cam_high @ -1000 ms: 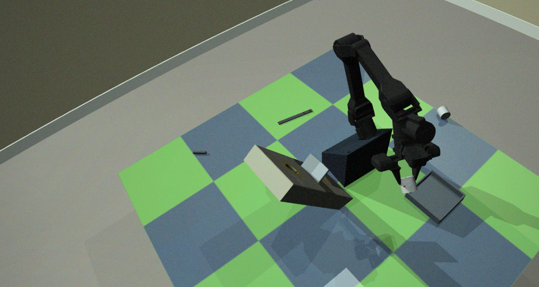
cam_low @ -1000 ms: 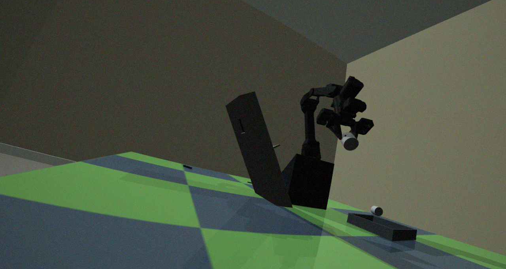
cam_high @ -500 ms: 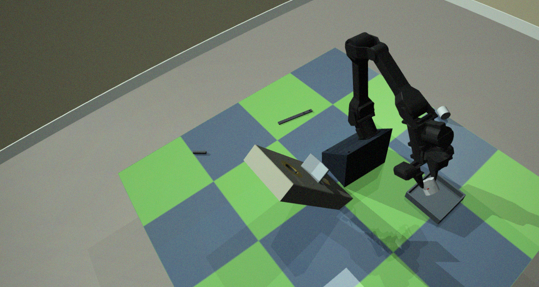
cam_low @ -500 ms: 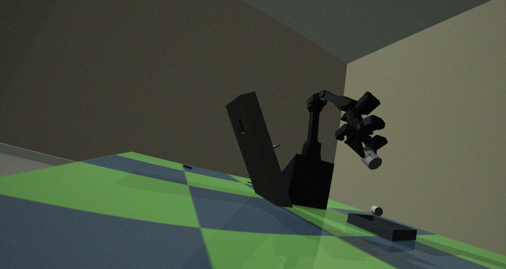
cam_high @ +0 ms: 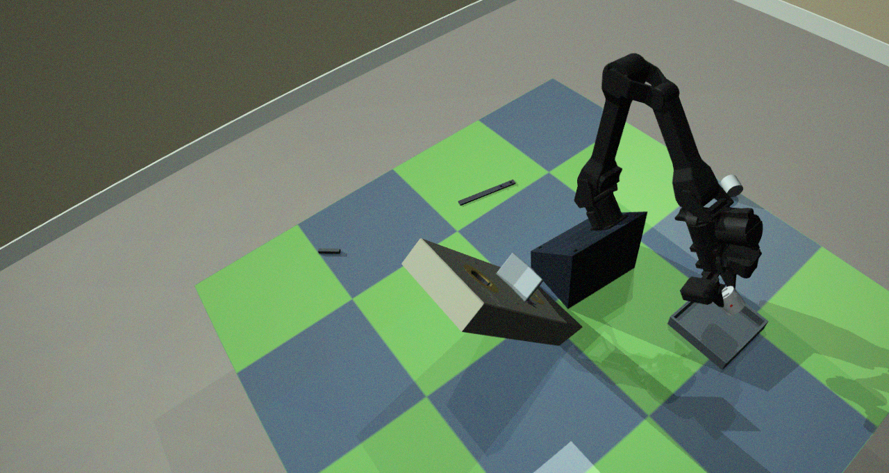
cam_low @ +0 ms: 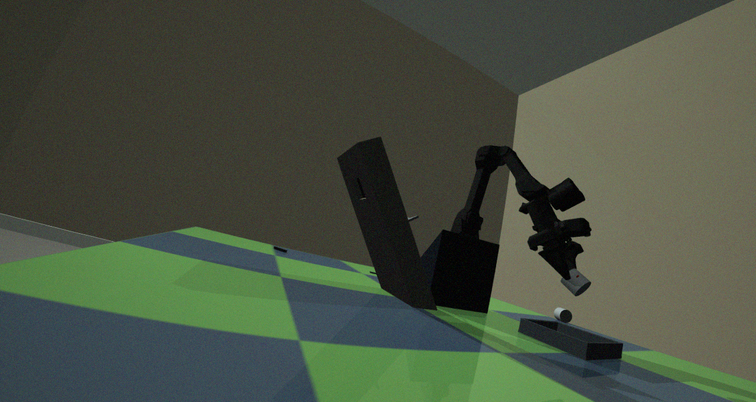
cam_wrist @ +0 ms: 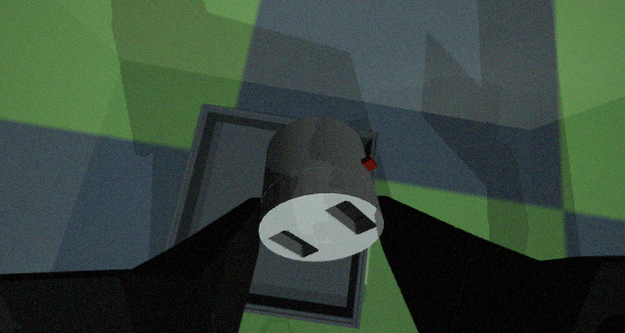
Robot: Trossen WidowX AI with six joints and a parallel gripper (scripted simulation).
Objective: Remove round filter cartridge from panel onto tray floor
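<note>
Now: gripper tip right at the grey round filter cartridge. From my gripper tip the other things lie so: dark tray (2 cm behind, 13 cm below); pale grey flap (32 cm ahead, 28 cm to the right, 4 cm above); short black piece (56 cm ahead, 77 cm to the right, 14 cm below).
</note>
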